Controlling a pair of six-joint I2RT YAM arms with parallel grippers.
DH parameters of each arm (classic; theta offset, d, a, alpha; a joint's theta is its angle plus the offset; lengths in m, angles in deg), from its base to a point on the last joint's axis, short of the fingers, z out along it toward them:
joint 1: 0 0.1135 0.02 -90
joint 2: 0 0 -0.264 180
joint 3: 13.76 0 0.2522 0
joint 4: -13.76 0 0.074 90
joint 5: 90 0 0 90
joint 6: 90 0.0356 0 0
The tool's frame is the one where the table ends.
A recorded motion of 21 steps. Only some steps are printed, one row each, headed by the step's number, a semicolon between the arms.
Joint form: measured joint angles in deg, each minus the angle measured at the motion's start. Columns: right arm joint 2, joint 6, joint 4, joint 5, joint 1, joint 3; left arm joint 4, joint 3, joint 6, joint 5, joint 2, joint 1.
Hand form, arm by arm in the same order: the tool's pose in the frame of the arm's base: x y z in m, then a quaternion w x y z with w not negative. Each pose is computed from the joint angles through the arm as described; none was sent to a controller.
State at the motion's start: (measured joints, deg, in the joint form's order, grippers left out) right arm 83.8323 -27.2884 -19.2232 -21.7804 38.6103 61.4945; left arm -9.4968 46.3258 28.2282 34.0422 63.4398 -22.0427
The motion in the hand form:
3: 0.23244 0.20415 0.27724 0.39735 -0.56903 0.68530 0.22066; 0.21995 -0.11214 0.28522 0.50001 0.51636 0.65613 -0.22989
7: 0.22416 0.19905 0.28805 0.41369 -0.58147 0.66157 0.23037; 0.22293 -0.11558 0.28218 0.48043 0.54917 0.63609 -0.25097
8: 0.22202 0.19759 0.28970 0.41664 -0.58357 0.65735 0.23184; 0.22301 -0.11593 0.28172 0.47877 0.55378 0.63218 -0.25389
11: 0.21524 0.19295 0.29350 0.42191 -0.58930 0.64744 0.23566; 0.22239 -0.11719 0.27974 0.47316 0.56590 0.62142 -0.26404
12: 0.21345 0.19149 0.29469 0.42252 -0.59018 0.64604 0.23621; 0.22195 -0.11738 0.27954 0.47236 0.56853 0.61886 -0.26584
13: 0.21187 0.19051 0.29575 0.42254 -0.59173 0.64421 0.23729; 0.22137 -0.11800 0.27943 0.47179 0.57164 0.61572 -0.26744
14: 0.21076 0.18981 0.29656 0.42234 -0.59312 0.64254 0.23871; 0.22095 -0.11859 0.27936 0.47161 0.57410 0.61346 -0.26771
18: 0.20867 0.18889 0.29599 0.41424 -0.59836 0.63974 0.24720; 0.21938 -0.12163 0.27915 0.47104 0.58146 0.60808 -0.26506
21: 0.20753 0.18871 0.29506 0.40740 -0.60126 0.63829 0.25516; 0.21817 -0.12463 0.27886 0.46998 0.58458 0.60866 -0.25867
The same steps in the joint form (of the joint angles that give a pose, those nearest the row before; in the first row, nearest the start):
3: -3.26 -2.18 -0.55 -2.21 0.00 -1.12; -2.80 0.61 4.11 2.91 0.76 0.00
7: -6.03 -3.80 -0.72 -4.31 0.00 -1.64; -5.92 2.21 8.37 7.19 2.93 0.00
8: -6.71 -4.09 -0.74 -4.65 0.00 -1.92; -6.23 2.32 9.01 7.82 3.13 0.00
11: -8.72 -4.83 -1.20 -5.55 0.02 -2.82; -7.04 2.40 10.58 9.64 3.56 -0.13
12: -9.27 -4.96 -1.53 -5.70 0.00 -2.97; -7.23 2.40 10.93 9.99 3.56 -0.17
13: -9.68 -5.14 -1.88 -5.92 0.02 -3.04; -7.37 2.40 11.28 10.27 3.56 -0.33
14: -9.97 -5.29 -2.16 -6.19 0.02 -3.06; -7.43 2.40 11.56 10.36 3.56 -0.48
18: -10.16 -5.70 -3.32 -7.45 0.00 -3.06; -7.50 2.40 12.26 9.90 3.56 -1.31
21: -10.14 -5.81 -4.04 -8.50 0.00 -3.06; -7.47 2.40 12.37 8.61 3.56 -2.19

